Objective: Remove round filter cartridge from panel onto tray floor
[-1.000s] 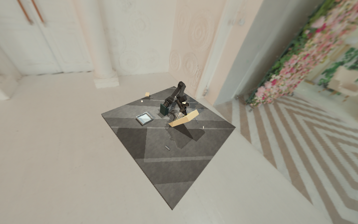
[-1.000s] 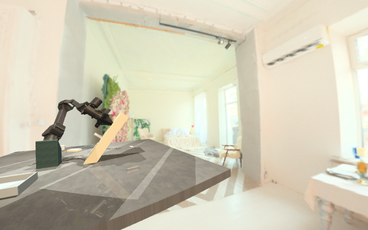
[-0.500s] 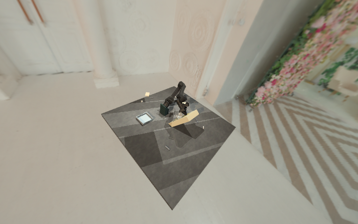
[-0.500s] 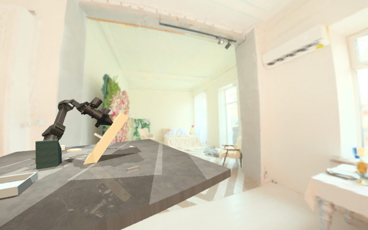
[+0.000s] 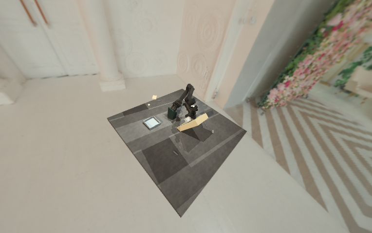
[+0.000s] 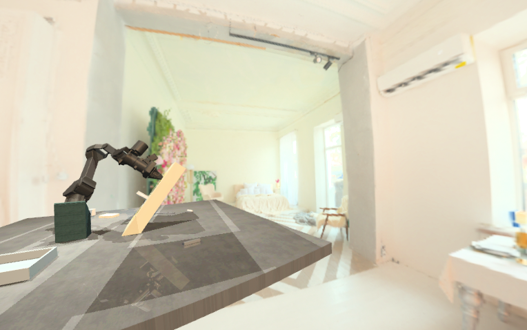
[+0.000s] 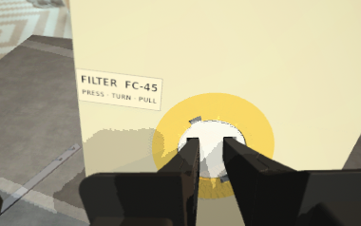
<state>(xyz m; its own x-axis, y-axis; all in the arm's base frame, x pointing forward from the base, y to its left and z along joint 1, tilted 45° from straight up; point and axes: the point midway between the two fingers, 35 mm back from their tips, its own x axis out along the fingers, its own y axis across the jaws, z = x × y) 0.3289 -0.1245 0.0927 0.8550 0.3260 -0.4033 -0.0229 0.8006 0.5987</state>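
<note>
My gripper tip is 1 cm short of the round filter cartridge and 1 cm above it. Also, from my gripper tip: beige service panel: 4 cm behind, 8 cm below; tray: 44 cm behind, 25 cm to the right, 23 cm below.
</note>
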